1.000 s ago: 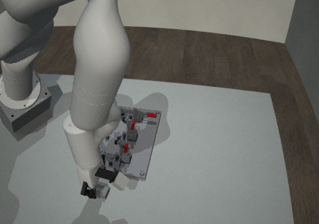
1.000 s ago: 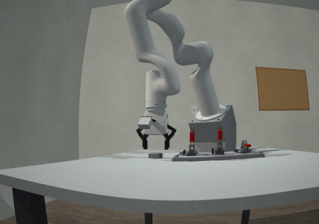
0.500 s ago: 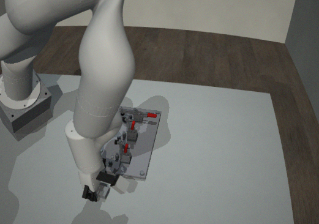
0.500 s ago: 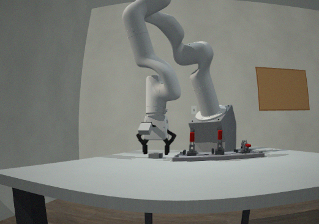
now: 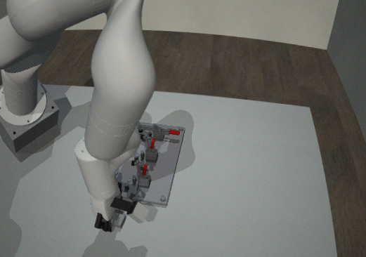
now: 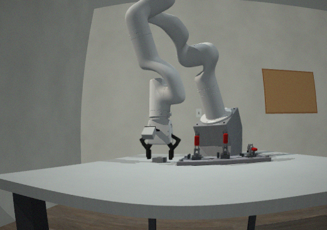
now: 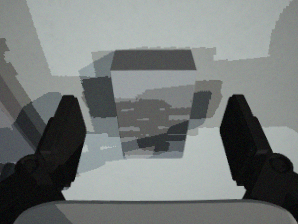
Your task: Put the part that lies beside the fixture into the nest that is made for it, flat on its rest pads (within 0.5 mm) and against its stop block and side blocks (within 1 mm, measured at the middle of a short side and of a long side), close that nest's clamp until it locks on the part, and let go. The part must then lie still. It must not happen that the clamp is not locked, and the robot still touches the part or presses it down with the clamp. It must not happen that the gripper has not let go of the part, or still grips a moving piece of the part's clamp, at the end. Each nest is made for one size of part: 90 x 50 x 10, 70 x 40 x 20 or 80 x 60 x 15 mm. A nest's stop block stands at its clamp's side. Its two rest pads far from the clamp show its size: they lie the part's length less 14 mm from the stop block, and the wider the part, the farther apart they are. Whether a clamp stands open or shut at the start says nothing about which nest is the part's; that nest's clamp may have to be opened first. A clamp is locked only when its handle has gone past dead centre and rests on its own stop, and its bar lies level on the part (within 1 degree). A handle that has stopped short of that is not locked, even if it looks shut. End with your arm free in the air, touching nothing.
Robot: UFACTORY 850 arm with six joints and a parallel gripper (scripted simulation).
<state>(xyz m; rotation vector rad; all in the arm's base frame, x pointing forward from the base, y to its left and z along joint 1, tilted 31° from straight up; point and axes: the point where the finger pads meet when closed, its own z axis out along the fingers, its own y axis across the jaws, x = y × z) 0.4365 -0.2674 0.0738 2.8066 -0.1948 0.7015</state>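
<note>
Now: the part 1 cm below my hand. Also, from my hand: fixture plate (26 cm to the left, 5 cm ahead, 1 cm below).
</note>
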